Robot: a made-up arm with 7 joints.
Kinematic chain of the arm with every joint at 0, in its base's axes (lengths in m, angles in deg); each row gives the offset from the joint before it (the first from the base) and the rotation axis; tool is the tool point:
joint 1: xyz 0 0 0.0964 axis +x
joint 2: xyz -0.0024 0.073 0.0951 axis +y
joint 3: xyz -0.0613 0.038 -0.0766 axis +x
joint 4: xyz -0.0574 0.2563 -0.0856 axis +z
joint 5: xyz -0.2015 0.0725 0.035 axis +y
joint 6: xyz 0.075 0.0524 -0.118 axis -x
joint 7: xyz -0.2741 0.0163 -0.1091 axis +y
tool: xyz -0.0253 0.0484 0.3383
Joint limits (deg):
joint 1: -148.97..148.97
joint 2: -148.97..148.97
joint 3: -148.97..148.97
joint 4: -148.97..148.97
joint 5: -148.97..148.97
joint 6: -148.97..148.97
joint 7: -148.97..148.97
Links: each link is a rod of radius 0.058 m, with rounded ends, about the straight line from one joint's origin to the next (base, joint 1, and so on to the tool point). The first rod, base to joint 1, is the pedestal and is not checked.
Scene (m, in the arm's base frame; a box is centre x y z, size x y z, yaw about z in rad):
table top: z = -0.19
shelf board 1: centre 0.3 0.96 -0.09 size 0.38 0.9 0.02 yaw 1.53
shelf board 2: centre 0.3 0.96 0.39 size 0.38 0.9 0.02 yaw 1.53
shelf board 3: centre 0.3 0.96 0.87 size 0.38 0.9 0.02 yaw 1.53
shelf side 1: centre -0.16 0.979 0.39 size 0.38 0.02 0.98 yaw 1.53
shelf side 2: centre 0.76 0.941 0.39 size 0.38 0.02 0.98 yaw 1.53
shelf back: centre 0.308 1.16 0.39 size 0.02 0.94 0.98 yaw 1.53
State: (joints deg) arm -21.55 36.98 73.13 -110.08 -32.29 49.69 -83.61
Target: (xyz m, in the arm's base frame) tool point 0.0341 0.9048 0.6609
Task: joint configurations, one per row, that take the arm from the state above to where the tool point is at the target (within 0.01 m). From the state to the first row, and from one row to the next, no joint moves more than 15 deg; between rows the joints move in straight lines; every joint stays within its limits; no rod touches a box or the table.
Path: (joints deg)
1: -17.01 36.75 77.57 -116.90 -39.25 50.43 -71.87
2: -12.47 36.51 82.01 -123.72 -46.20 51.17 -60.12
3: -7.93 36.28 86.45 -130.54 -53.16 51.91 -48.38
4: -3.40 36.04 90.89 -137.36 -60.11 52.65 -36.63
5: -1.56 32.07 92.55 -128.31 -62.21 52.51 -48.71
6: 0.27 28.10 94.22 -119.27 -64.30 52.37 -60.79
7: 2.10 24.13 95.89 -110.22 -66.39 52.23 -72.87
8: 3.93 20.16 97.55 -101.18 -68.48 52.09 -84.95
9: 5.77 16.19 99.22 -92.13 -70.57 51.95 -97.03
10: 0.84 15.32 92.00 -90.71 -56.51 53.23 -95.88
11: -4.09 14.44 84.77 -89.30 -42.45 54.51 -94.72
12: -9.02 13.57 77.55 -87.88 -28.38 55.79 -93.57

